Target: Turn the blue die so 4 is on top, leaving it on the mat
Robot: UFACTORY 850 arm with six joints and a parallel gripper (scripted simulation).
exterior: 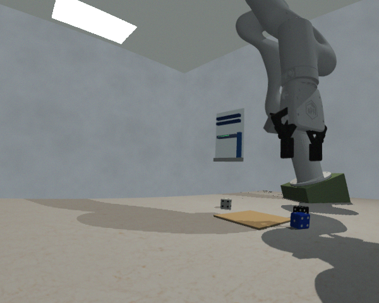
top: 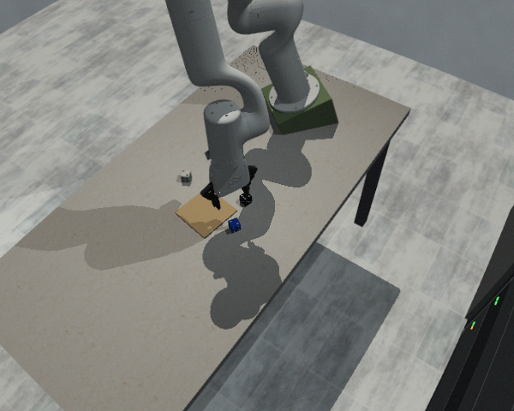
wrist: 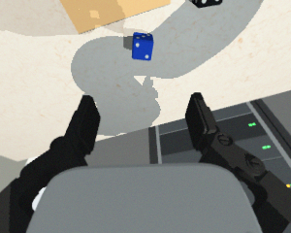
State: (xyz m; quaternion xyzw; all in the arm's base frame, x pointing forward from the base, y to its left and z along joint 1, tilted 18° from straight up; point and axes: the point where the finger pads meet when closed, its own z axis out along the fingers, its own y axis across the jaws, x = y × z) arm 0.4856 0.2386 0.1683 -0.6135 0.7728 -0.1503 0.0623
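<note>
Right now my hand is 14 cm above the blue die. Also, from my hand: white die: 26 cm to the right, 14 cm below, 3 cm behind; then black die: 14 cm below, 10 cm behind, 4 cm to the right; then tan mat: 15 cm below, 11 cm to the right, 2 cm ahead.
</note>
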